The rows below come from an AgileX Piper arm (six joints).
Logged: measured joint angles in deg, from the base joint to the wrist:
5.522, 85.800, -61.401, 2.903, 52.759, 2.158
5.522, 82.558, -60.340, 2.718, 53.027, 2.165
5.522, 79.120, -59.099, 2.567, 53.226, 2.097
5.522, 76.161, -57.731, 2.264, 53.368, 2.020
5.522, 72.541, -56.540, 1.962, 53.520, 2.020
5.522, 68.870, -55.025, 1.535, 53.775, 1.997
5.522, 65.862, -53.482, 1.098, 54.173, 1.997
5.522, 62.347, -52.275, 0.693, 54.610, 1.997
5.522, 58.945, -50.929, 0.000, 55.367, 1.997
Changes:
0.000, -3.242, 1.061, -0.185, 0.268, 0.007
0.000, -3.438, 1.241, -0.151, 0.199, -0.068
0.000, -2.959, 1.368, -0.303, 0.142, -0.077
0.000, -3.620, 1.191, -0.302, 0.152, 0.000
0.000, -3.671, 1.515, -0.427, 0.255, -0.023
0.000, -3.008, 1.543, -0.437, 0.398, 0.000
0.000, -3.515, 1.207, -0.405, 0.437, 0.000
0.000, -3.402, 1.346, -0.693, 0.757, 0.000

